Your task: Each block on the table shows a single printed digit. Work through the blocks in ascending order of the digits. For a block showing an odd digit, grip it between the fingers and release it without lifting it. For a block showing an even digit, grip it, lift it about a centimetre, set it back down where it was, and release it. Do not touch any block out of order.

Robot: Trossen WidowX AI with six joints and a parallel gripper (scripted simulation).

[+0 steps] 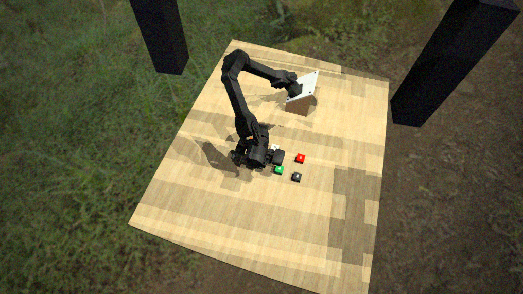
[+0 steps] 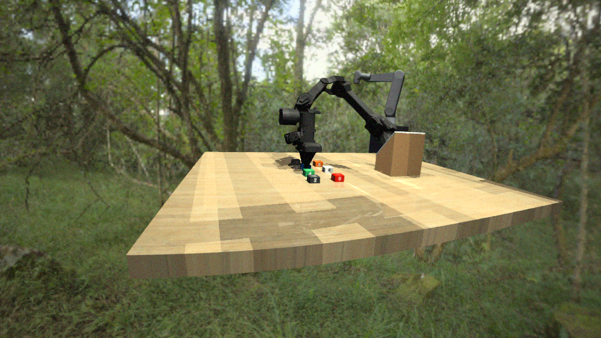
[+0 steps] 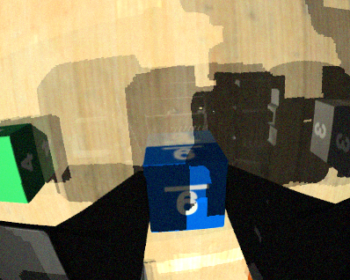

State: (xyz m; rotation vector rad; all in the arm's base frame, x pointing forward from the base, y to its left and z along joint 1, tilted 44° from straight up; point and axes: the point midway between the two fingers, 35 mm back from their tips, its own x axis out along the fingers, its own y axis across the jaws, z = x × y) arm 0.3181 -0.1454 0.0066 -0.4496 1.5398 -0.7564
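Right now the blue block is right at my gripper tip. Also, from my gripper tip: white block (70 mm behind, 50 mm to the left); then green block (20 mm ahead, 80 mm to the left); then orange block (80 mm behind, 50 mm to the right).
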